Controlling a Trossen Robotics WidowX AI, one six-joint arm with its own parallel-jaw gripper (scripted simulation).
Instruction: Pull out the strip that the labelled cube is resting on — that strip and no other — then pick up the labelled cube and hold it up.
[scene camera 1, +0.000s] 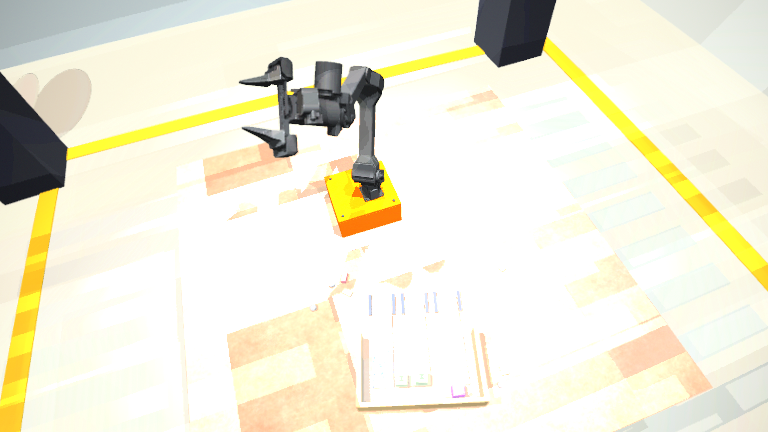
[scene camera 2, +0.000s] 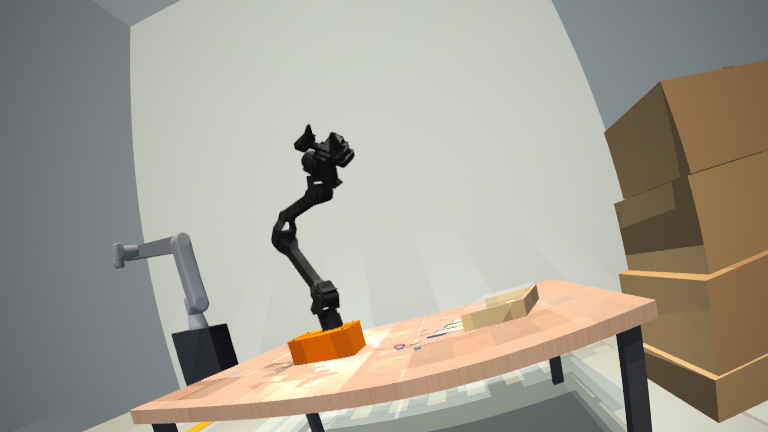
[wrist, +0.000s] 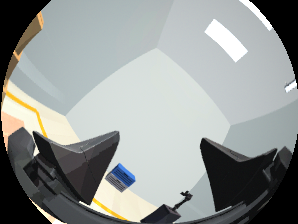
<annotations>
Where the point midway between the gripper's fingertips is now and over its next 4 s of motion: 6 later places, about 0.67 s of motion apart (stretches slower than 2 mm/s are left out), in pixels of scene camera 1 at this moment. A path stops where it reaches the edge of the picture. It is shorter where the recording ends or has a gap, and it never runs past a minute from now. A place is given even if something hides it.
My gripper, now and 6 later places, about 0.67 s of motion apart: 240, 104; 355, 250; 403, 266; 413, 294; 414, 300; 414, 305; 414, 308
</annotations>
